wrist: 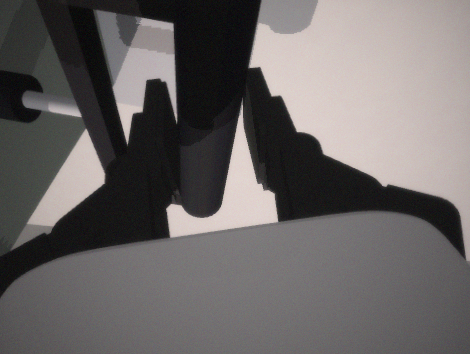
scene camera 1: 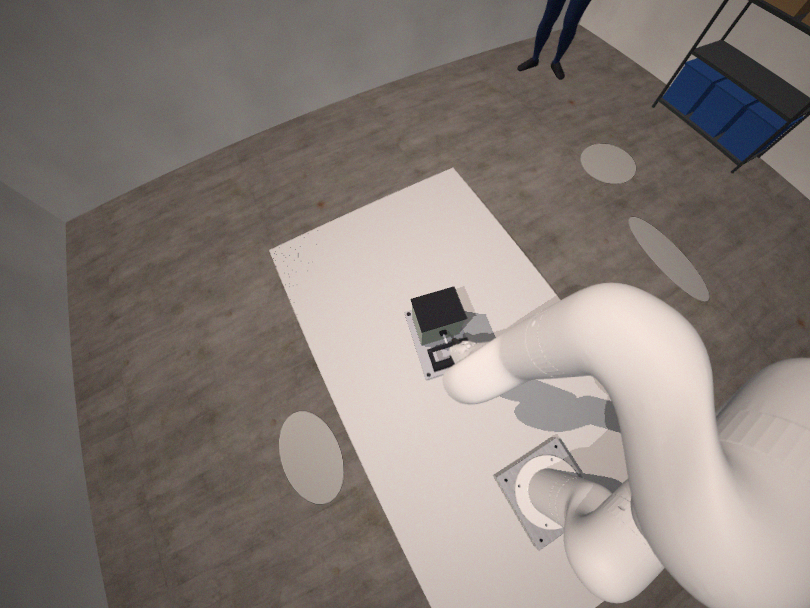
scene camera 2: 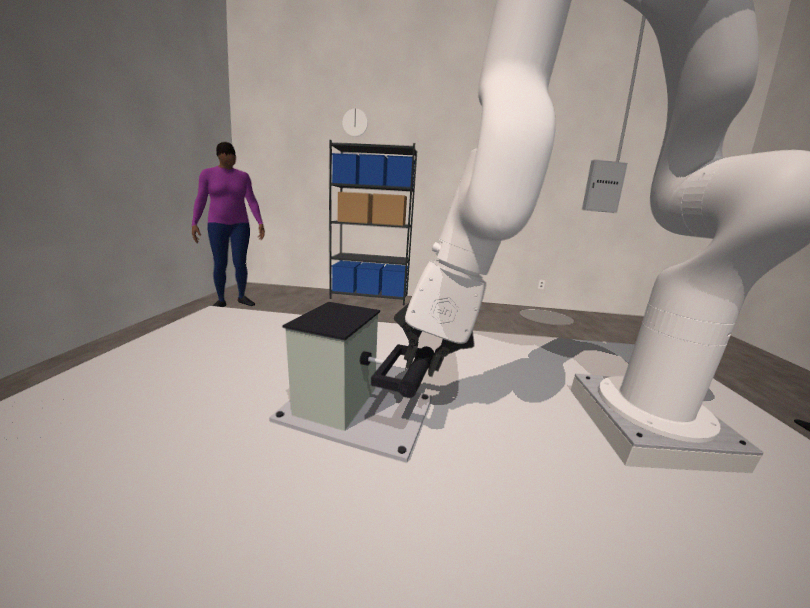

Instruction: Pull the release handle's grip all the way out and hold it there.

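Observation:
The release handle is a black rectangular frame with a thick round grip [scene camera 2: 414,380] [wrist: 204,167] along its outer side. A short length of pale rod [scene camera 2: 376,360] [wrist: 56,104] shows between the frame and the black collar [scene camera 2: 365,357] [wrist: 25,98] on the green box [scene camera 2: 317,376] [scene camera 1: 438,308]. My gripper [scene camera 2: 422,366] [wrist: 207,102] is shut on the grip, one finger inside the frame and one outside. In the wrist view the near end of the grip sticks out between the fingers. In scene camera 1 the arm hides the fingers.
The box stands on a grey base plate [scene camera 2: 386,439] with dark bolts, on the white table [scene camera 2: 327,523] [scene camera 1: 372,281]. The arm's base [scene camera 2: 680,458] [scene camera 1: 507,481] stands to the right in scene camera 2. A person [scene camera 2: 228,196] and a shelf rack [scene camera 2: 330,222] are behind the table.

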